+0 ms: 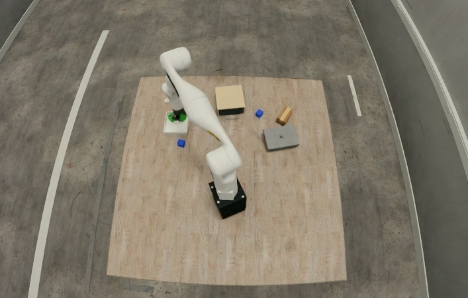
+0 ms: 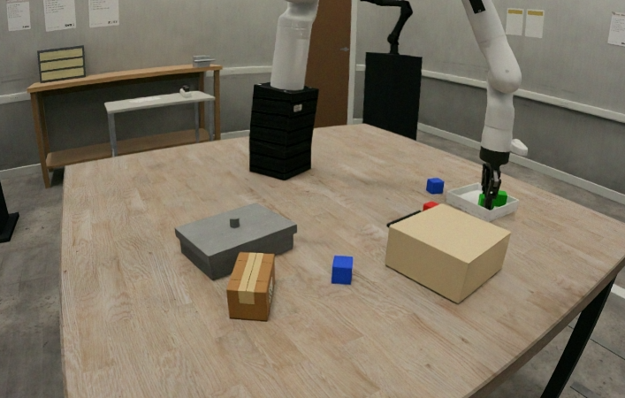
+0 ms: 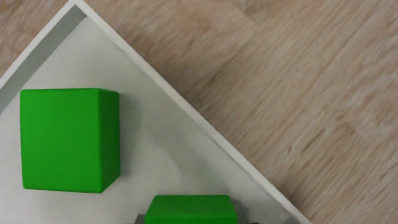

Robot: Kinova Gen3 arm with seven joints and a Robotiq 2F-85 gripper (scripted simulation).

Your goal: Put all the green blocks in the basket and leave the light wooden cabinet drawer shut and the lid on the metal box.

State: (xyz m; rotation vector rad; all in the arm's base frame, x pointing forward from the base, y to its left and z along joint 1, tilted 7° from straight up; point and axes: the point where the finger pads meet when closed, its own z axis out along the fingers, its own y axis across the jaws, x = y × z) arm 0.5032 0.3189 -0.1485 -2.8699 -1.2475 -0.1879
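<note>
Right now my hand is 3 cm past the white basket, 3 cm to the right of it and 2 cm above it. The rest, counted from my hand: light wooden cabinet: 12 cm ahead, 29 cm to the right, 1 cm above; then red block: 4 cm behind, 15 cm to the right, 1 cm below; then drawer: 11 cm ahead, 29 cm to the right, 1 cm above.
</note>
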